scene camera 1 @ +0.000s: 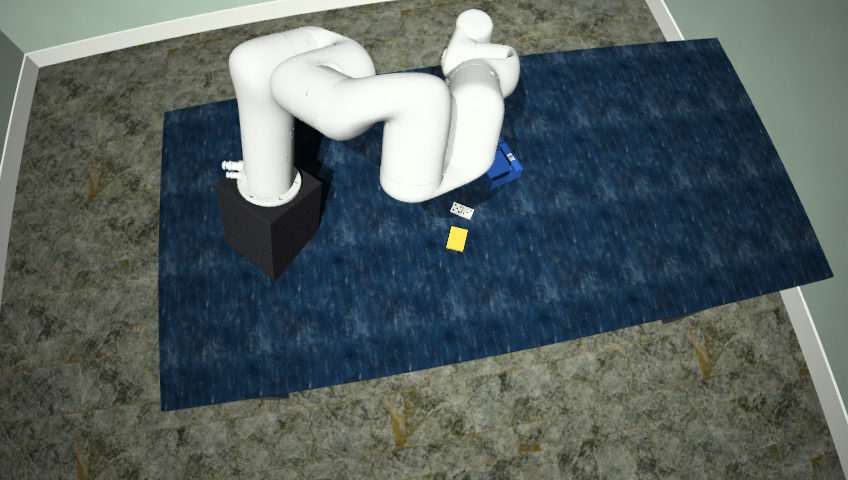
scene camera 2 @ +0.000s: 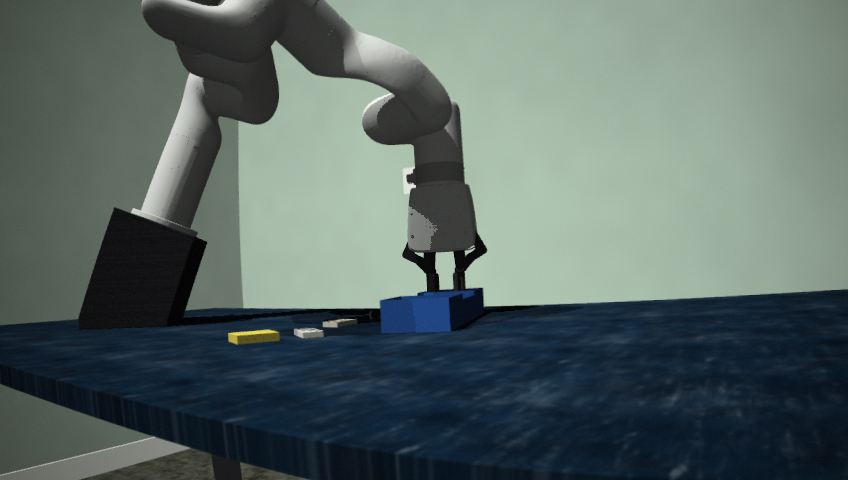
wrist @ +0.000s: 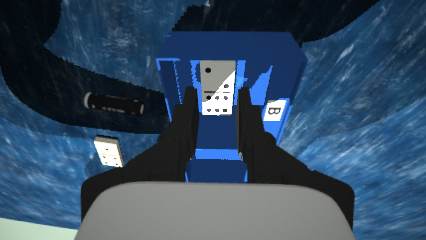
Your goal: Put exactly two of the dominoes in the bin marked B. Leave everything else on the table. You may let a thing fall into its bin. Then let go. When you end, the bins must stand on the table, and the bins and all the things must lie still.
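Note:
Gripper, mine (scene camera 2: 446, 299), also in the wrist view (wrist: 217, 102). Blue bin (scene camera 2: 444, 311), also in scene camera 1 (scene camera 1: 502, 166) and the wrist view (wrist: 254, 52). Dark cylinder (wrist: 96, 101) in sight.

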